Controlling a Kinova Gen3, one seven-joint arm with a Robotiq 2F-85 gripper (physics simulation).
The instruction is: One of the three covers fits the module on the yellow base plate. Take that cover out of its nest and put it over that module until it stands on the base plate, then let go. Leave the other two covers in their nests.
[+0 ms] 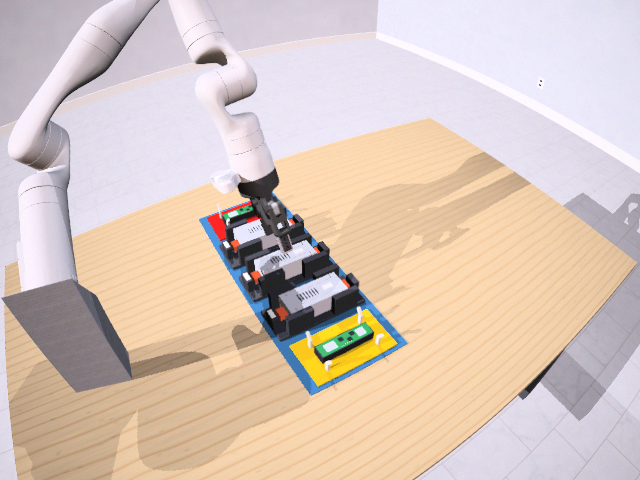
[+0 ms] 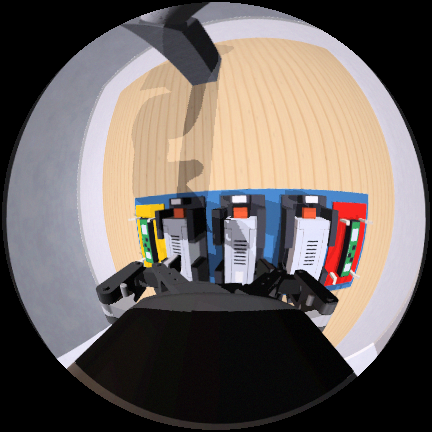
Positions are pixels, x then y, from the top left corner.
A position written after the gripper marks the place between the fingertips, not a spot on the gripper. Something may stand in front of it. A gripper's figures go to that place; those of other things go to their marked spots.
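The gripper (image 1: pixel 278 242) is 820 mm from the lens, while a yellow base plate (image 1: pixel 368 350) sits 790 mm from the lens.
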